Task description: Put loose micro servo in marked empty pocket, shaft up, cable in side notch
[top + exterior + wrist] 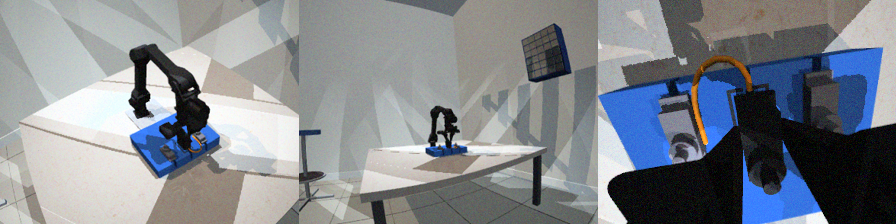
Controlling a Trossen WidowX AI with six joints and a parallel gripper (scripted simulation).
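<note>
Now: the blue deck 12 cm behind my gripper tip, 2 cm to the right of it and 8 cm below it.
</note>
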